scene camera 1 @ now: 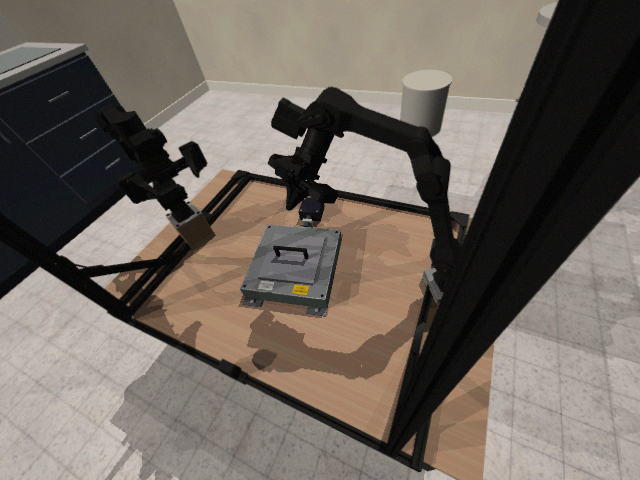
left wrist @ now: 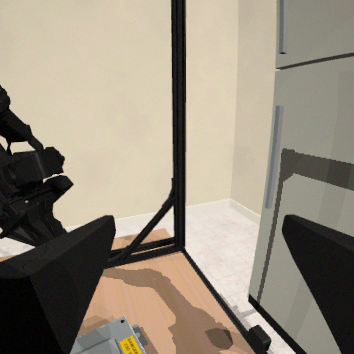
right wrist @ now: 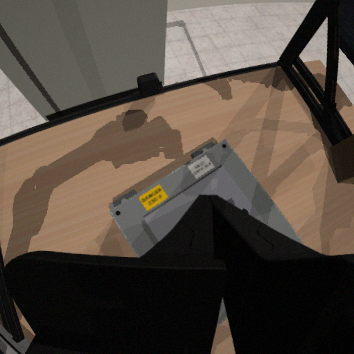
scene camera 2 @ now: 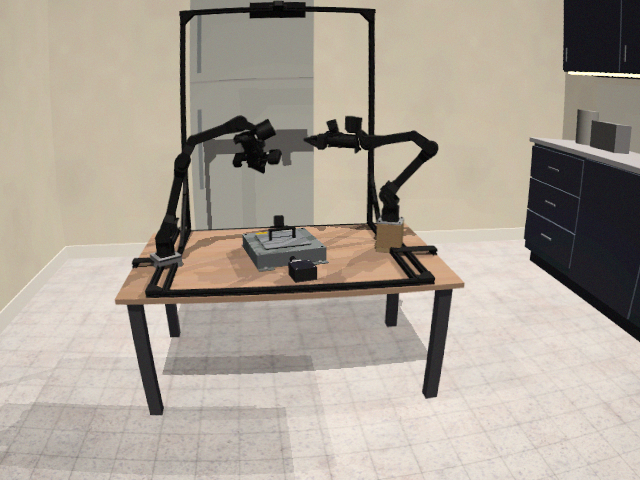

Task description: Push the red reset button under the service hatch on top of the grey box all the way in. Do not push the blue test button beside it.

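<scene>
The grey box (scene camera 1: 333, 263) (scene camera 2: 292, 258) (left wrist: 112, 329) (right wrist: 126, 227) sits on the table. Its hatch (scene camera 1: 312, 242) (right wrist: 232, 187) lies shut on top, with a black handle (scene camera 1: 290, 249) (scene camera 2: 281, 227) standing up. The red and blue buttons do not show; the hatch hides what is under it. My right gripper (scene camera 1: 291, 205) (scene camera 2: 262, 171) (right wrist: 206, 203) is shut and empty, pointing down high above the box, apart from the handle. My left gripper (scene camera 1: 164, 176) (scene camera 2: 306, 139) (left wrist: 199, 223) is open and empty, held high and roughly level, off to the side of the box.
A small dark block (scene camera 1: 311, 209) (scene camera 2: 302, 270) with a short connector stands beside the box, on the scene camera 2 side. A black frame (scene camera 2: 232, 291) runs around the table (scene camera 1: 361, 310), with tall posts (scene camera 2: 371, 103). A fridge (scene camera 2: 253, 180) (left wrist: 320, 125) stands behind.
</scene>
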